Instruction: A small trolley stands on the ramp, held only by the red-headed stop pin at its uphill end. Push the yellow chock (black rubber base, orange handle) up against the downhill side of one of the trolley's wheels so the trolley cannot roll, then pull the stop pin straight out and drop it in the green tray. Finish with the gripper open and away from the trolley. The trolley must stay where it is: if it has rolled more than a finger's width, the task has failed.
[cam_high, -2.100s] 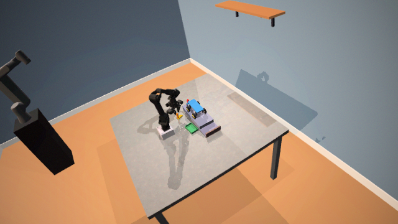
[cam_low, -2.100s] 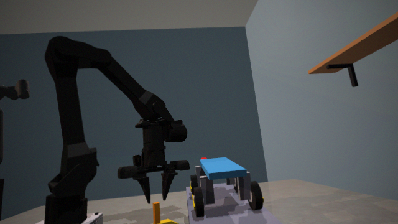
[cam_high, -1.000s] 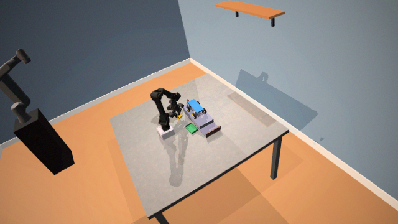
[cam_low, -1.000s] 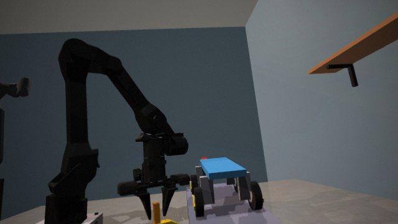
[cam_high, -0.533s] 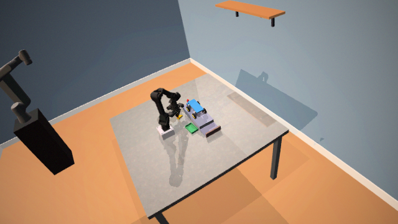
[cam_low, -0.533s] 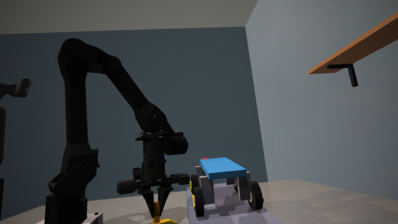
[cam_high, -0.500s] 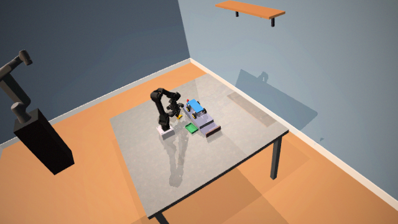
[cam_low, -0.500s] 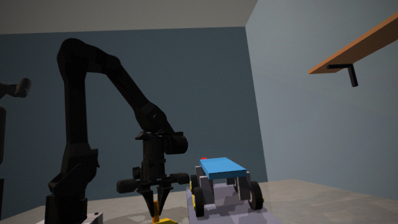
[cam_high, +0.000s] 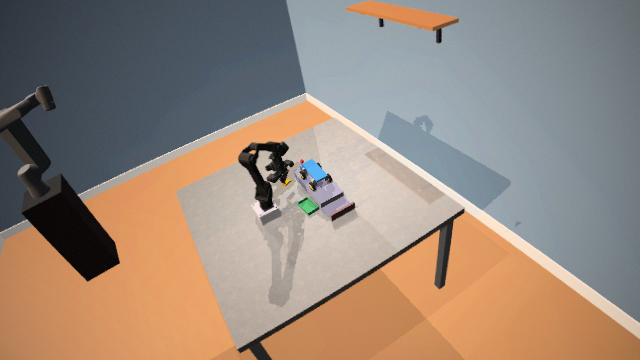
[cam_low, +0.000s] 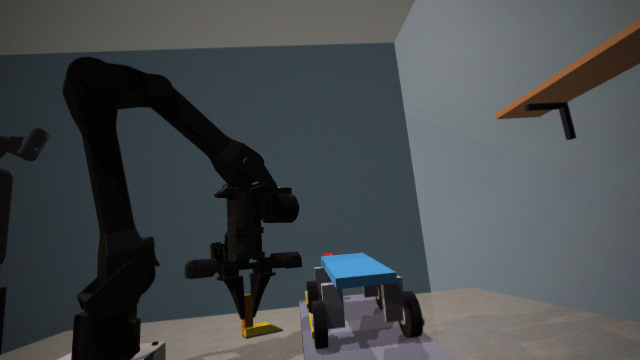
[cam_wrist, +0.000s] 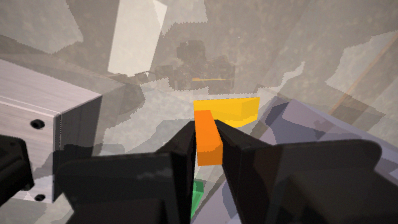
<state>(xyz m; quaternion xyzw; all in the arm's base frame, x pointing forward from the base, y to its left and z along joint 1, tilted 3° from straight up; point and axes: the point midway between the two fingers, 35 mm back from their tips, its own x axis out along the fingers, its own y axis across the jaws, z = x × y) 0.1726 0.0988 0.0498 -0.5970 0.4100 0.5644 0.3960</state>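
Now: gripper tip 150 mm short of the blue-topped trolley, 120 mm to the left of it and 30 mm below it. From my gripper tip the other things lie so: red-headed stop pin (140 mm ahead, 50 mm above, 10 mm to the right); grey ramp (150 mm ahead, 130 mm to the right, 30 mm below); yellow chock (20 mm ahead, 10 mm to the left, 10 mm below).
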